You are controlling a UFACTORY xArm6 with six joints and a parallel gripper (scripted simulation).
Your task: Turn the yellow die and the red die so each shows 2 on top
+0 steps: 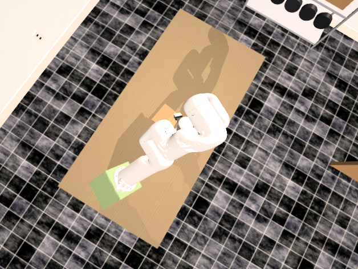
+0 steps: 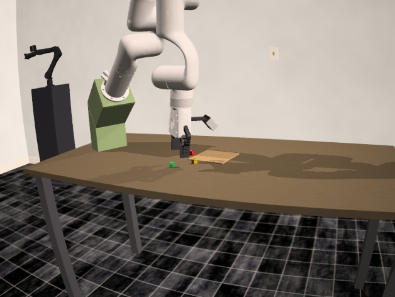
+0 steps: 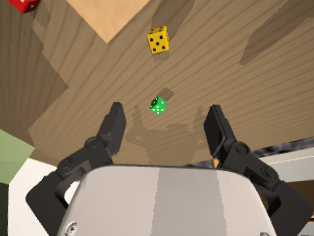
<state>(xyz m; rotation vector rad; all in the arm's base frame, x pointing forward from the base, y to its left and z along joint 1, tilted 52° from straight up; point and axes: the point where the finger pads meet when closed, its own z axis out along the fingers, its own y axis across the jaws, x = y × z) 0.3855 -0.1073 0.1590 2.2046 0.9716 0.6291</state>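
Right now my hand is 30 mm past the green die, 10 mm to the left of it and 50 mm above it. The rest, counted from my hand: red die: 150 mm to the left, 50 mm below; tan mat: 90 mm ahead, 130 mm to the left, 50 mm below; yellow die: 40 mm ahead, 40 mm to the left, 50 mm below.
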